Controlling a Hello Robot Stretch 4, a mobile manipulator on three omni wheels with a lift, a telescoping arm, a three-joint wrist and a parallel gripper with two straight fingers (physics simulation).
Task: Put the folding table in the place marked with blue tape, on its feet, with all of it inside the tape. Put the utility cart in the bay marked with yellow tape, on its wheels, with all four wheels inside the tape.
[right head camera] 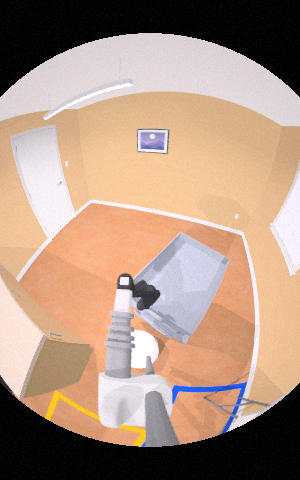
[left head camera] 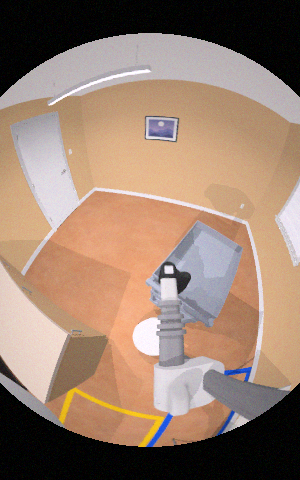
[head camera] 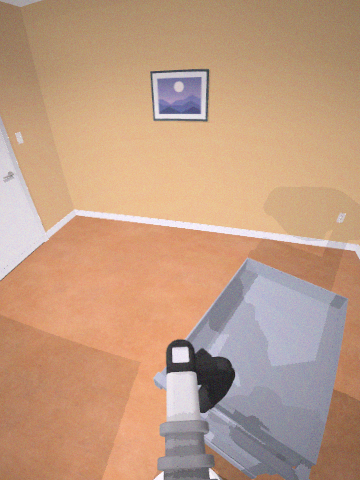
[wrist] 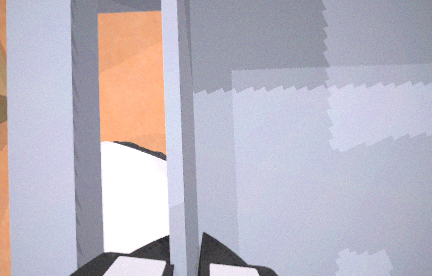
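The grey-blue utility cart stands ahead and to the right; its tray shows from above, and its wheels are hidden. My gripper is shut on the cart's thin upright rim, at the near left end beside the handle bar. The blue tape and yellow tape lie on the floor at the bottom of both side head views. Thin grey bars, which look like part of the folding table, cross the blue tape's right side; the rest is cut off.
A tan cabinet stands at the lower left, near the yellow tape. My white round base is near the cart's handle end. A wall with a picture is behind the cart. A white door is at the left.
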